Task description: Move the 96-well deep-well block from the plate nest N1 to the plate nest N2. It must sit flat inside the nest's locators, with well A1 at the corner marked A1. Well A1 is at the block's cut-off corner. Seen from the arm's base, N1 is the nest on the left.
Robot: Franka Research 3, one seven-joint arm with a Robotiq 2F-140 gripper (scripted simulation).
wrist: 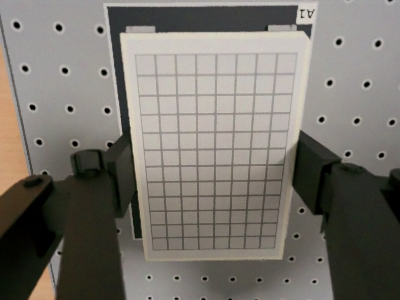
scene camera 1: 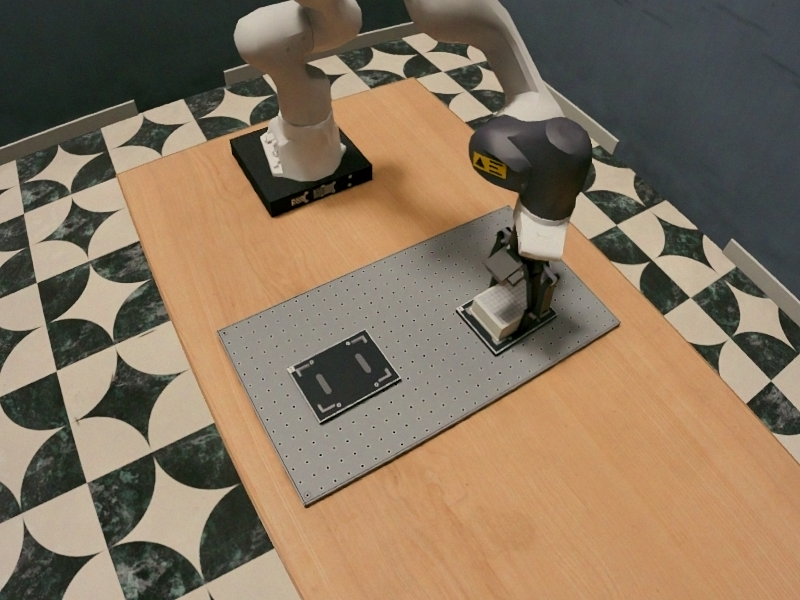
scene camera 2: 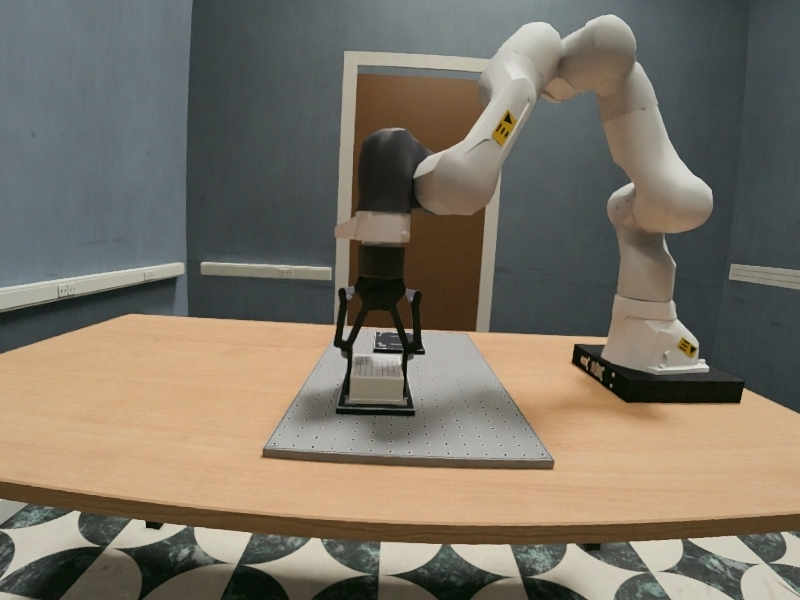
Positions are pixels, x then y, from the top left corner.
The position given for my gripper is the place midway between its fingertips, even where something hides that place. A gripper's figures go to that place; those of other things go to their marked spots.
Scene:
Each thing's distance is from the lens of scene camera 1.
my gripper (scene camera 1: 507, 310): 1.08 m
white 96-well deep-well block (scene camera 1: 499, 310): 1.02 m
plate nest (scene camera 1: 473, 321): 1.05 m

